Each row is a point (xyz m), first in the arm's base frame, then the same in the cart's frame.
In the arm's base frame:
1: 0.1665 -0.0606 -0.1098
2: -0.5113 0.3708 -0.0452
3: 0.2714 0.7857 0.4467
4: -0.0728 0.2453 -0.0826
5: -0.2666 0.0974 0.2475
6: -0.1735 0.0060 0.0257
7: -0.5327 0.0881 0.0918
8: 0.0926 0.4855 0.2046
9: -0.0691 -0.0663 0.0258
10: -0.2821 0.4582 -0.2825
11: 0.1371 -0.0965 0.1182
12: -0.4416 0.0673 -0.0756
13: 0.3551 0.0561 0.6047
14: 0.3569 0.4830 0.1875
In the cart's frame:
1: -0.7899 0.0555 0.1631
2: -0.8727 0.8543 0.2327
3: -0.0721 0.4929 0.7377
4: -0.6987 0.4327 0.1952
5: -0.9415 0.4904 0.5210
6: -0.9511 0.3625 0.2979
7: -1.1106 0.6948 0.3636
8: -0.4135 0.4493 0.4884
9: -0.9431 0.2358 0.2971
10: -0.6574 0.7305 -0.0014
11: -0.8409 0.0545 0.3901
12: -1.0671 0.6118 0.1964
13: -0.5958 -0.0261 0.8810
14: -0.2514 0.2404 0.4728

